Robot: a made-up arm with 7 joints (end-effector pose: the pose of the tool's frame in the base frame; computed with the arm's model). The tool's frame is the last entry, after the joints. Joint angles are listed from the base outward.
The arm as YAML. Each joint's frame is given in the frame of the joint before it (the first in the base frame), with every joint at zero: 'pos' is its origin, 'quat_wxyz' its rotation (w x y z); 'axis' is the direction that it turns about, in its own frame. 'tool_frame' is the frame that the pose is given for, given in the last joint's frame.
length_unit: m
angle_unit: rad
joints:
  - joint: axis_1
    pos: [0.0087, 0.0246, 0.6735]
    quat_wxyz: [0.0, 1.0, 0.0, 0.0]
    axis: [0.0, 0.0, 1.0]
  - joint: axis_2
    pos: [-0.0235, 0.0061, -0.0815]
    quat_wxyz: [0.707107, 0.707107, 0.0, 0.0]
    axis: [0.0, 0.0, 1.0]
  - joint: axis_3
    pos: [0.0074, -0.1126, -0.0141]
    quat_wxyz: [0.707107, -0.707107, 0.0, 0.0]
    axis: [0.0, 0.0, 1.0]
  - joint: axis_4
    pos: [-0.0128, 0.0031, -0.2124]
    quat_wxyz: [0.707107, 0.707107, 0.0, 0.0]
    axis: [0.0, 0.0, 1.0]
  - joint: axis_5
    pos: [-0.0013, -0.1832, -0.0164]
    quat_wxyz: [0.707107, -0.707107, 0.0, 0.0]
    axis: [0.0, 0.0, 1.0]
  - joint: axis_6
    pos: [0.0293, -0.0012, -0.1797]
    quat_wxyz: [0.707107, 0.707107, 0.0, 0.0]
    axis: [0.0, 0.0, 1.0]
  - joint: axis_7
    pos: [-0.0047, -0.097, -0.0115]
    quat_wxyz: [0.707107, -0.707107, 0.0, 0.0]
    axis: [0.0, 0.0, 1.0]
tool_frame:
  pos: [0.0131, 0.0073, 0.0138]
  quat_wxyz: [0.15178, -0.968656, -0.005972, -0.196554]
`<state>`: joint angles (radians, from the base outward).
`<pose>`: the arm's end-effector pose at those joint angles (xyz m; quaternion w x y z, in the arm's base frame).
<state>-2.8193 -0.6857 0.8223 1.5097 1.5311 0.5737 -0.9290</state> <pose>0.2099 0.3715 1.1645 0.4981 -0.3935 0.6992 0.3289</pose>
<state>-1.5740 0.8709 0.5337 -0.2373 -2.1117 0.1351 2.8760</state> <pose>-0.0380 0.5179 1.3192 0.9599 -0.2201 0.1347 0.1099</pose>
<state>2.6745 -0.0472 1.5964 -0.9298 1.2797 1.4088 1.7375</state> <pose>0.2924 -0.1720 1.3145 0.7240 -0.2050 0.6024 -0.2664</pose>
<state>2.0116 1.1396 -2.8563 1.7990 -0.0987 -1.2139 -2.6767</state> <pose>0.0616 -0.1105 1.1866 0.1636 0.3014 0.2019 -0.9174</pose>
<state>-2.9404 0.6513 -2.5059 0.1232 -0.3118 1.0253 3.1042</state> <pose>-0.3386 0.0446 1.3959 0.1646 0.0517 0.0170 0.9848</pose>
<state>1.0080 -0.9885 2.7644 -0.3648 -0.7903 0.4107 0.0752</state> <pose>-0.3012 0.5253 1.2677 0.0745 0.4792 -0.3959 -0.7798</pose>
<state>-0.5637 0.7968 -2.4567 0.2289 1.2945 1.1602 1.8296</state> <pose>0.3681 0.4028 1.2478 0.7766 -0.5951 0.2046 -0.0280</pose>
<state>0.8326 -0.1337 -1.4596 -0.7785 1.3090 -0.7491 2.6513</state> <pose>-0.3378 -0.0890 1.3454 0.2749 -0.7002 0.1361 0.6447</pose>
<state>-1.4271 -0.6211 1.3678 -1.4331 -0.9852 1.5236 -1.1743</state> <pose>-0.3745 -0.1941 1.1134 0.7772 -0.1658 0.3148 0.5190</pose>
